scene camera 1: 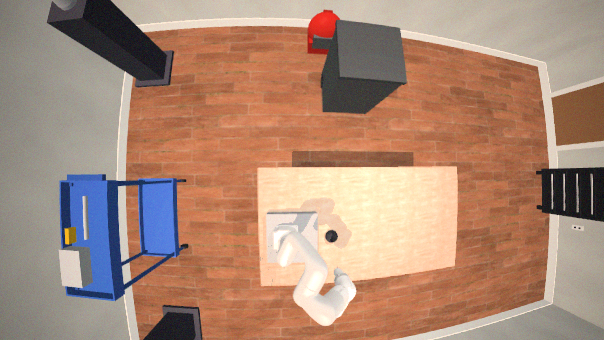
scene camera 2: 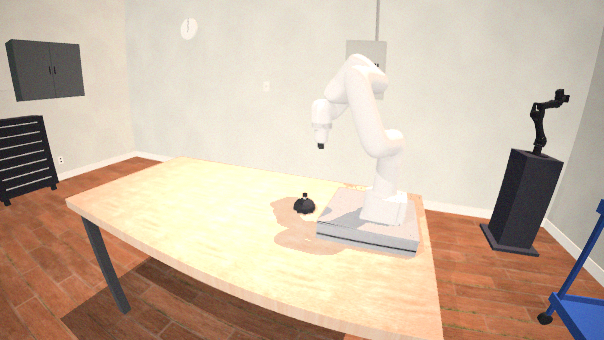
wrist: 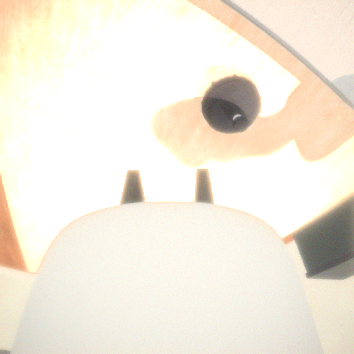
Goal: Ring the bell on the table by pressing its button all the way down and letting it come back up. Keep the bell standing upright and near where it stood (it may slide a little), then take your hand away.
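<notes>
The bell (scene camera 1: 331,236) (scene camera 2: 304,206) (wrist: 231,102) is a small dark dome standing upright on the light wooden table (scene camera 1: 400,215) (scene camera 2: 200,200), close to the robot's base plate. Its small black button (scene camera 2: 305,195) stands up from the top, and nothing touches it. My gripper (scene camera 1: 337,270) (scene camera 2: 321,147) (wrist: 167,172) is shut and holds nothing; a gap shows between its two dark fingers in the wrist view. It points down, high above the table and off to one side of the bell. In the wrist view the bell lies ahead and to the right of the fingertips, partly in the arm's shadow.
The grey base plate (scene camera 1: 292,217) (scene camera 2: 370,240) under the arm stands beside the bell. A blue cart (scene camera 1: 116,250), a dark grey cabinet (scene camera 1: 370,50) and a black pedestal (scene camera 2: 517,200) with a small black arm stand away from the table.
</notes>
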